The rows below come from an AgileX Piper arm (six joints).
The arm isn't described. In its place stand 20 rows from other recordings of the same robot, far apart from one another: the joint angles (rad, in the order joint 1, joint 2, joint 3, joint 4, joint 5, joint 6), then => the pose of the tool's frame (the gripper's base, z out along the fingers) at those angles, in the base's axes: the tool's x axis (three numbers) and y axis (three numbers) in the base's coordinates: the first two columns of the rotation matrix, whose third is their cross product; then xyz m.
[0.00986 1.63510 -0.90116 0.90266 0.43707 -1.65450] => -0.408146 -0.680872 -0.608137 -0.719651 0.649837 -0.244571 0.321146 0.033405 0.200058
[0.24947 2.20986 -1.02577 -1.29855 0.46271 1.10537] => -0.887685 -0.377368 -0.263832 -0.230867 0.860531 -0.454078 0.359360 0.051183 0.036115
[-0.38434 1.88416 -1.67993 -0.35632 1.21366 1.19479] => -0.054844 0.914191 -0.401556 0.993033 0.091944 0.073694 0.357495 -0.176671 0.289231
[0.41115 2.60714 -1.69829 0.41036 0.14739 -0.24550] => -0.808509 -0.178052 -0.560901 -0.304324 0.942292 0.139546 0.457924 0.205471 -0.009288
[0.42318 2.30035 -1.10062 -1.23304 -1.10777 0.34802] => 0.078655 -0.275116 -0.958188 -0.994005 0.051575 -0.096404 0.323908 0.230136 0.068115
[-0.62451 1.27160 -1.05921 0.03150 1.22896 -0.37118] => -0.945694 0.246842 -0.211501 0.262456 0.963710 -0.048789 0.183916 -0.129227 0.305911
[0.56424 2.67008 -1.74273 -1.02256 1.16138 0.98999] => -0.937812 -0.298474 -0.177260 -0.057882 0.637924 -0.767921 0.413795 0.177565 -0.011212
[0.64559 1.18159 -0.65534 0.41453 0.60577 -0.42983] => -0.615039 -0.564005 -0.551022 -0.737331 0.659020 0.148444 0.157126 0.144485 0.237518
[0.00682 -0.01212 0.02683 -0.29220 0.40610 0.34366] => -0.304426 0.071421 -0.949855 0.124165 0.991652 0.034770 0.051592 -0.010003 0.170001
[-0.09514 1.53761 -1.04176 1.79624 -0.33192 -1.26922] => -0.208633 0.509281 -0.834928 0.555869 0.764161 0.327213 0.340076 -0.061487 0.286792
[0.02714 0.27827 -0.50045 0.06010 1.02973 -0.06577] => -0.656115 -0.052559 -0.752829 -0.088682 0.996030 0.007751 0.039429 0.005757 0.275098
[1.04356 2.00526 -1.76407 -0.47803 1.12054 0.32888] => -0.547428 -0.746867 -0.377508 -0.661470 0.662501 -0.351497 0.250450 0.355261 0.268215
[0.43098 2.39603 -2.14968 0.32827 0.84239 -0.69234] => -0.431351 -0.681577 -0.591092 -0.811143 0.579806 -0.076630 0.476358 0.243130 0.195105
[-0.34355 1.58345 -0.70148 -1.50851 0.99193 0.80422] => -0.994400 0.001089 -0.105677 0.095911 0.429244 -0.898082 0.223908 -0.160845 0.202477
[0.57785 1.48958 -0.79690 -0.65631 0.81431 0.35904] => -0.751747 -0.625999 -0.207368 -0.490805 0.741137 -0.458068 0.236310 0.105887 0.204305
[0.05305 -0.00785 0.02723 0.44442 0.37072 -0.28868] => -0.289871 0.111900 -0.950501 -0.166378 0.972128 0.165186 0.051802 0.016945 0.174377
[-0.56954 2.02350 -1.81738 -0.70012 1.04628 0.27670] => -0.805369 0.395202 -0.441810 0.590497 0.600131 -0.539589 0.349866 -0.284288 0.286926
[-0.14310 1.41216 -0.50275 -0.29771 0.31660 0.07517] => -0.911462 -0.076971 -0.404119 -0.007946 0.985451 -0.169774 0.215875 -0.039501 0.157415
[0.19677 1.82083 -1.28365 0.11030 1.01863 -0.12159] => -0.960366 -0.255934 -0.110432 -0.265807 0.960150 0.086362 0.343669 0.077206 0.207697
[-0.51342 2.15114 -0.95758 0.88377 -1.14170 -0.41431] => -0.086507 0.093698 -0.991835 0.960031 0.273848 -0.057863 0.302190 -0.243839 0.113309
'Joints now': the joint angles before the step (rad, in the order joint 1, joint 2, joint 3, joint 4, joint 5, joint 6). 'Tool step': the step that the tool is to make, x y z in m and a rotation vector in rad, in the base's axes. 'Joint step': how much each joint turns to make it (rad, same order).
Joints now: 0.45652, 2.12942, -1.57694, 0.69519, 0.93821, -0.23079
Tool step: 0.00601, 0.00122, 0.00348, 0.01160, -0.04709, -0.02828
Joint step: -0.00018, 0.00011, -0.01198, 0.00316, -0.04634, 0.00006
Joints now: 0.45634, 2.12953, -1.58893, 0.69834, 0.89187, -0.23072
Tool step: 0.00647, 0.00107, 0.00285, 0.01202, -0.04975, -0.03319
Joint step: -0.00017, 0.00153, -0.01053, 0.00428, -0.05360, 0.00004
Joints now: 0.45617, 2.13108, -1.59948, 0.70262, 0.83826, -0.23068
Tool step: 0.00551, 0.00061, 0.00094, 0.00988, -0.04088, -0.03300
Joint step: -0.00016, 0.00305, -0.00498, 0.00565, -0.05156, 0.00028
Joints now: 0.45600, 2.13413, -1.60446, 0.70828, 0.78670, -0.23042
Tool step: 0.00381, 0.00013, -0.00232, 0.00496, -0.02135, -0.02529
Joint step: -0.00056, 0.00701, -0.00004, 0.00619, -0.03742, 0.00003
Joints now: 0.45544, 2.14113, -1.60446, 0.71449, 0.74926, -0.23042
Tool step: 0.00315, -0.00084, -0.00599, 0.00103, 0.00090, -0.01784
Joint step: -0.00360, 0.01426, 0.00010, 0.00749, -0.01857, -0.00004
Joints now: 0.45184, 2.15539, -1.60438, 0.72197, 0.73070, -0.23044
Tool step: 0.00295, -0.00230, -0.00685, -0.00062, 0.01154, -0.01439
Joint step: -0.00731, 0.01559, 0.00002, 0.00725, -0.00655, -0.00011
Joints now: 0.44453, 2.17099, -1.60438, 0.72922, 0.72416, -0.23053
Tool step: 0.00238, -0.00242, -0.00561, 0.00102, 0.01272, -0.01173
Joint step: -0.00752, 0.01279, -0.00001, 0.00824, -0.00178, -0.00088
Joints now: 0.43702, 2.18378, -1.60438, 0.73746, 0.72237, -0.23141
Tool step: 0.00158, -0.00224, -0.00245, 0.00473, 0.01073, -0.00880
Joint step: -0.00701, 0.00606, -0.00032, 0.00923, 0.00324, -0.00085
